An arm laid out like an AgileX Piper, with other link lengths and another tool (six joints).
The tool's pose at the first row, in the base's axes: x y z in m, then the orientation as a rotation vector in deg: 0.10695 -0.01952 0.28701 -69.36 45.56 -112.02
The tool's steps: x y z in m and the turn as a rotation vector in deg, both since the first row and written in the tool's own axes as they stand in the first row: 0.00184 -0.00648 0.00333 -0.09 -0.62 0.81; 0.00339 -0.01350 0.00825 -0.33 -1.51 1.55; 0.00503 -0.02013 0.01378 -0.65 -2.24 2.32; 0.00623 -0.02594 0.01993 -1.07 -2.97 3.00; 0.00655 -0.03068 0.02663 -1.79 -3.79 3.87; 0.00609 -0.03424 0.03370 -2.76 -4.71 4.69; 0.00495 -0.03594 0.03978 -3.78 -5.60 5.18
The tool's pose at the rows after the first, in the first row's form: 0.10787 -0.01777 0.29426 -69.46 45.71 -110.89; 0.11021 -0.01569 0.30239 -69.92 45.85 -109.58; 0.11318 -0.01399 0.31048 -70.27 46.16 -108.35; 0.11705 -0.01249 0.31795 -70.72 46.54 -107.18; 0.12196 -0.01097 0.32436 -71.29 47.26 -105.72; 0.12774 -0.00954 0.32959 -72.11 48.16 -104.17; 0.13328 -0.00849 0.33266 -73.13 48.97 -102.88
